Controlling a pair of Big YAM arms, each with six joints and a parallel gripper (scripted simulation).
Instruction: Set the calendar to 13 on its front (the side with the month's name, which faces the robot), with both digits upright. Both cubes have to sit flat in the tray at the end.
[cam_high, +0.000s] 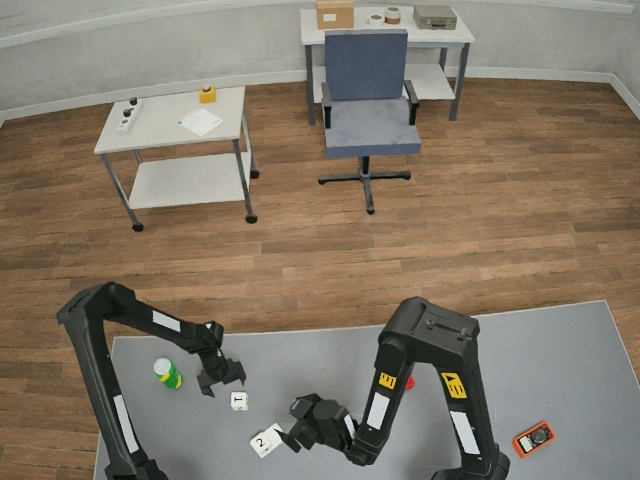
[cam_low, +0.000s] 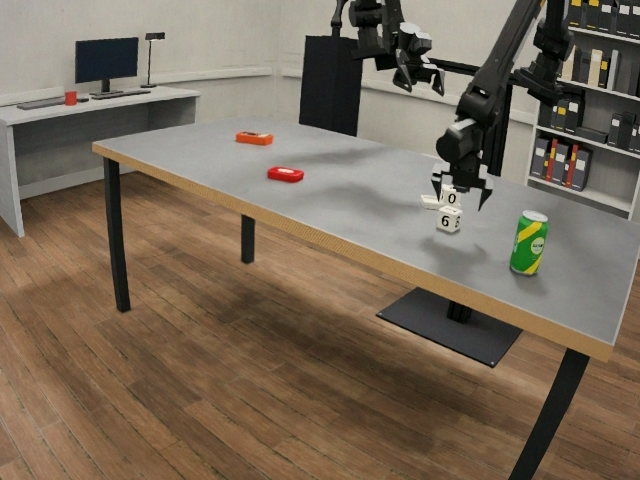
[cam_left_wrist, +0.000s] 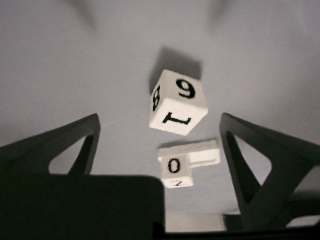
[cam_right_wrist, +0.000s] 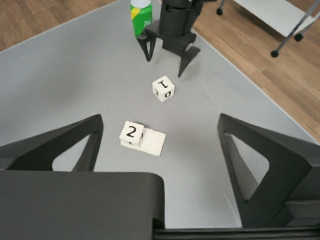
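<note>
Right now the white calendar tray is 150 mm behind my left hand, 120 mm to the right of it and 70 mm below it. Round my left hand: red box 530 mm to the right, 60 mm below.
</note>
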